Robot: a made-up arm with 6 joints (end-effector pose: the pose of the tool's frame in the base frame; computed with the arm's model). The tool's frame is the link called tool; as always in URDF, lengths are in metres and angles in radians.
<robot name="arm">
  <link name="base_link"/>
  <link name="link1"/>
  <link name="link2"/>
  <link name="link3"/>
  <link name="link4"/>
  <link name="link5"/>
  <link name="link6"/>
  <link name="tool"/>
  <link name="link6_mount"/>
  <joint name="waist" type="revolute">
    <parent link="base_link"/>
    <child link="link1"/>
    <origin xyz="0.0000 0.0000 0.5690"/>
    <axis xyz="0 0 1"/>
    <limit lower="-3.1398" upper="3.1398" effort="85" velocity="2.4"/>
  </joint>
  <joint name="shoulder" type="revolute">
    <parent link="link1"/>
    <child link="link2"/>
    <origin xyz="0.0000 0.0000 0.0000" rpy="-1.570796 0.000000 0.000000"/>
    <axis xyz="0 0 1"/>
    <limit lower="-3.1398" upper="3.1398" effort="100" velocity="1.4"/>
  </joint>
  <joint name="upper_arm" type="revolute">
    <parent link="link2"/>
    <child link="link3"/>
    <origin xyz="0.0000 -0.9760 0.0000" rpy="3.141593 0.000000 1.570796"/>
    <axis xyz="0 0 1"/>
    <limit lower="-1.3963" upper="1.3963" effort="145" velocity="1.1"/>
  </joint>
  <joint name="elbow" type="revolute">
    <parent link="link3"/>
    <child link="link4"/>
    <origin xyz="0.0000 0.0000 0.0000" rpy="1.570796 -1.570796 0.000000"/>
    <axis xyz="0 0 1"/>
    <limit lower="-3.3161" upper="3.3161" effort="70" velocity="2.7"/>
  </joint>
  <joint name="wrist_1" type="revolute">
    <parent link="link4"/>
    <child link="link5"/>
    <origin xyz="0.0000 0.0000 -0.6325" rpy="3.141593 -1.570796 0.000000"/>
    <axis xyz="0 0 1"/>
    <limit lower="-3.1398" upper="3.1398" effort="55" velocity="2.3"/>
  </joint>
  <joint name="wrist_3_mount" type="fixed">
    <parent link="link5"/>
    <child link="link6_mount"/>
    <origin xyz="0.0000 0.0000 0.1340"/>
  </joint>
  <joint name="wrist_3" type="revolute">
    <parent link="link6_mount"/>
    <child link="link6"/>
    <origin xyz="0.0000 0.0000 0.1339" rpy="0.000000 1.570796 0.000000"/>
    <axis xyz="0 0 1"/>
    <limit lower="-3.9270" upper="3.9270" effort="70" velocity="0.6"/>
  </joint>
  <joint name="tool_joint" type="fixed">
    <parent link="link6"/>
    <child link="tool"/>
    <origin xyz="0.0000 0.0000 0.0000" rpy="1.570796 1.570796 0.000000"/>
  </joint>
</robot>
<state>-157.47 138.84 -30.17 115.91 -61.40 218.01</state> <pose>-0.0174 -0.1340 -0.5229 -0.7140 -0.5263 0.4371 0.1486</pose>
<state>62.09 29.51 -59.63 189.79 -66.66 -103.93</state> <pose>-0.0251 0.5165 0.7853 -0.5803 -0.2308 0.5501 0.5544</pose>
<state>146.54 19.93 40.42 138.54 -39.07 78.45</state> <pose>-0.8307 0.3084 1.8741 -0.5683 -0.7165 -0.3256 0.2401</pose>
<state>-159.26 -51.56 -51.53 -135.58 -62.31 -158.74</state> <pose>0.1911 -0.1322 0.9886 -0.5823 0.3653 -0.6885 0.2314</pose>
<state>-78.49 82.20 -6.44 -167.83 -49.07 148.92</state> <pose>0.4413 -0.8547 0.0678 0.3875 0.1364 -0.5728 0.7093</pose>
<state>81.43 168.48 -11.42 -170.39 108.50 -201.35</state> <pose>-0.3264 -0.3934 -0.3437 0.5437 -0.2998 0.5553 0.5533</pose>
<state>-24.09 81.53 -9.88 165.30 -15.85 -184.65</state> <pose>1.0349 -0.1789 0.0788 0.2310 0.5672 -0.2876 0.7364</pose>
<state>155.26 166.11 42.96 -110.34 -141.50 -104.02</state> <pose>0.2534 -0.2193 -0.7707 -0.3127 0.2689 -0.9091 0.0589</pose>
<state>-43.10 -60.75 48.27 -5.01 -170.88 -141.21</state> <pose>-0.9385 0.5127 1.6515 0.8139 -0.1096 -0.5579 0.1196</pose>
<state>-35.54 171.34 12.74 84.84 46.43 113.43</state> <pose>-0.2944 0.1807 -0.8751 -0.3169 -0.1235 0.7256 0.5982</pose>
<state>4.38 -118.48 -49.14 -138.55 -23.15 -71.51</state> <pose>-0.4828 0.1644 0.6328 -0.7038 -0.3092 -0.6245 0.1378</pose>
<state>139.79 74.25 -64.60 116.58 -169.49 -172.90</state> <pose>-0.5514 0.3092 0.2373 0.0176 -0.5634 0.6581 0.4991</pose>
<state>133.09 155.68 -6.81 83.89 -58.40 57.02</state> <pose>0.1036 -0.0690 -0.7647 0.4255 0.0740 0.0727 0.8990</pose>
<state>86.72 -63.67 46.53 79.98 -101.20 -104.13</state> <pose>-0.0302 -1.3412 1.5044 0.8761 0.1054 -0.0138 0.4703</pose>
